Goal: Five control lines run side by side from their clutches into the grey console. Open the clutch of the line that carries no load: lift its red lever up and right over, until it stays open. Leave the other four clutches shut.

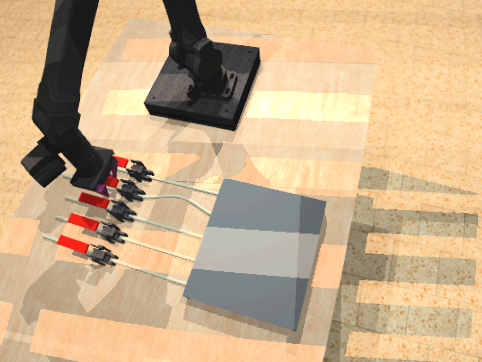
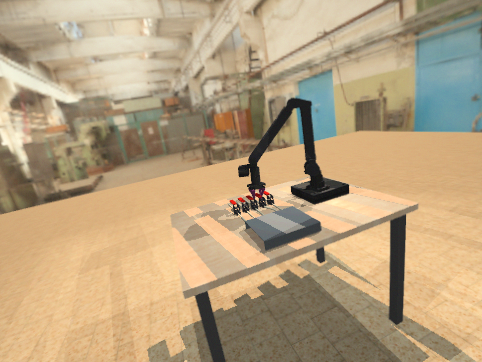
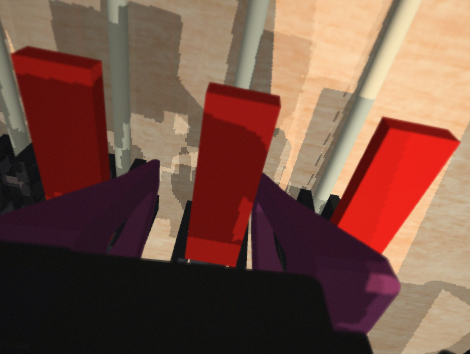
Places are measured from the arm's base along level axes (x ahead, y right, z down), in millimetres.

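Pixels of known places: gripper, between the fingertips: (image 1: 110, 187) (image 2: 257, 199) (image 3: 207, 178); arm's base, origin of its link: (image 1: 212, 85) (image 2: 317, 188).
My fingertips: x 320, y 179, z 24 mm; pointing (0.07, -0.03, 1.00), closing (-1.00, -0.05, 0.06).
Ahead of a thing's pixels: the offset from my fingertips to its top centre.
Five pale lines run side by side from dark clutches to the grey console {dx +76, dy -380, dz -14 mm} (image 1: 260, 250) (image 2: 285, 222). The second line from the robot base bends in a slack curve; the other four look straight. Its red lever {dx -7, dy -4, dz -26 mm} (image 3: 230, 165) lies low, and its clutch {dx -4, dy -50, dz -9 mm} (image 1: 130, 190) looks shut. My gripper (image 1: 108, 181) (image 2: 257, 192) (image 3: 207, 178) is partly open, its purple fingers on either side of this lever. The right finger is very close to the lever; the left stands apart from it. Contact is unclear. The other clutches look shut too.
The first line's lever {dx -62, dy -9, dz -26 mm} (image 1: 120, 161) (image 3: 400, 180) is just beyond the right finger. The third line's lever {dx +47, dy +0, dz -26 mm} (image 1: 93, 200) (image 3: 70, 130) is by the left finger. The fourth lever {dx +102, dy +4, dz -26 mm} (image 1: 83, 221) and fifth lever {dx +157, dy +8, dz -26 mm} (image 1: 72, 244) lie farther out. The black robot base (image 1: 165, 90) (image 2: 320, 190) stands on the table.
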